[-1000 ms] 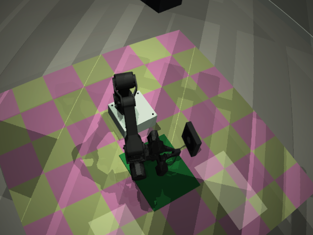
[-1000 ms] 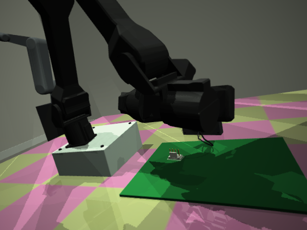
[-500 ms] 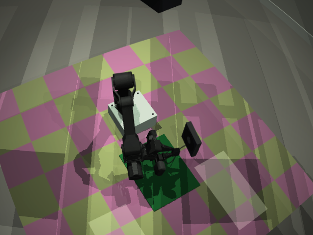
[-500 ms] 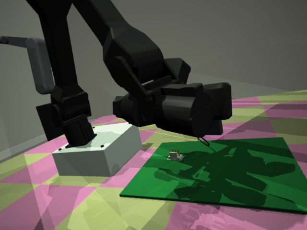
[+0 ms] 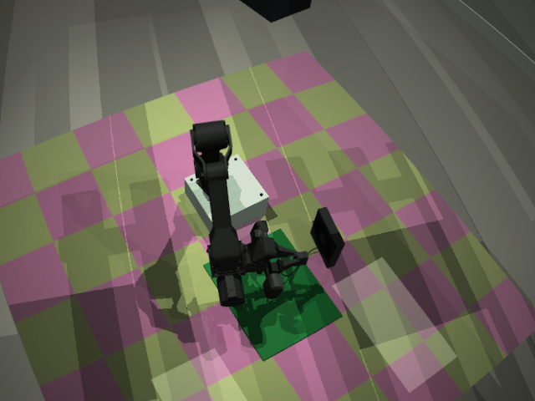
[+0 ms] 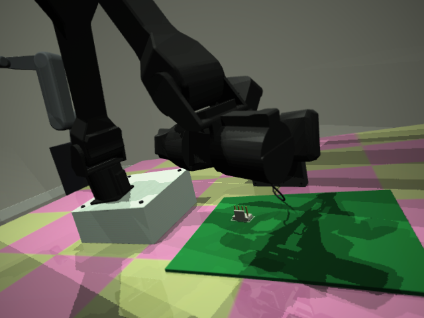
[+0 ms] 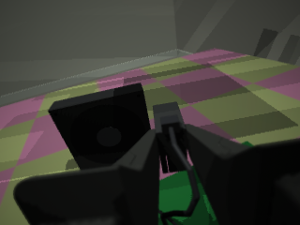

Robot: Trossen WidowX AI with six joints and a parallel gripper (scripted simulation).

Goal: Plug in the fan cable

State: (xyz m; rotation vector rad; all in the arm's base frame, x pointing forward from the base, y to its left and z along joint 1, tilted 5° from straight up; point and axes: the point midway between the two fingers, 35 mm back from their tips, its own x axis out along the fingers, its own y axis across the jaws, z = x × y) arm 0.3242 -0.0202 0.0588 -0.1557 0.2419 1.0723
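My gripper tip is 140 mm above the green board, 60 mm to the left of it and 10 mm past it. The rest, counted from my gripper tip: dark fan plug: 10 mm below; black square fan: 130 mm to the left, 70 mm below, 20 mm behind.
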